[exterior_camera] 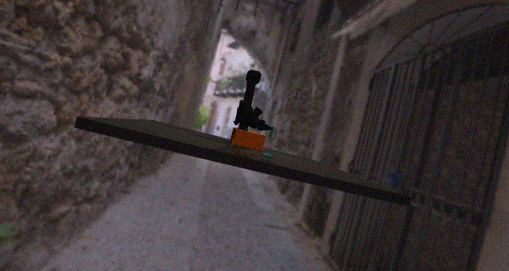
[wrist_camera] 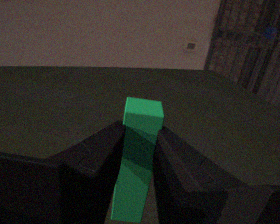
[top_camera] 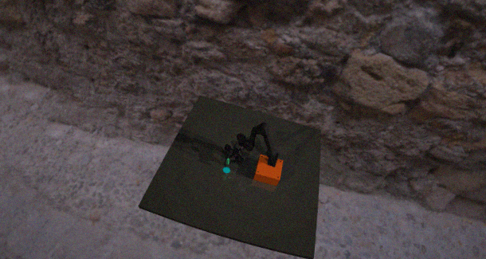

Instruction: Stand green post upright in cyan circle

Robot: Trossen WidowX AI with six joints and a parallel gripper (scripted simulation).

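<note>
Now: the cyan circle 140 mm below my gripper tip. The rest, counted from my gripper tip: green post (20 mm below).
</note>
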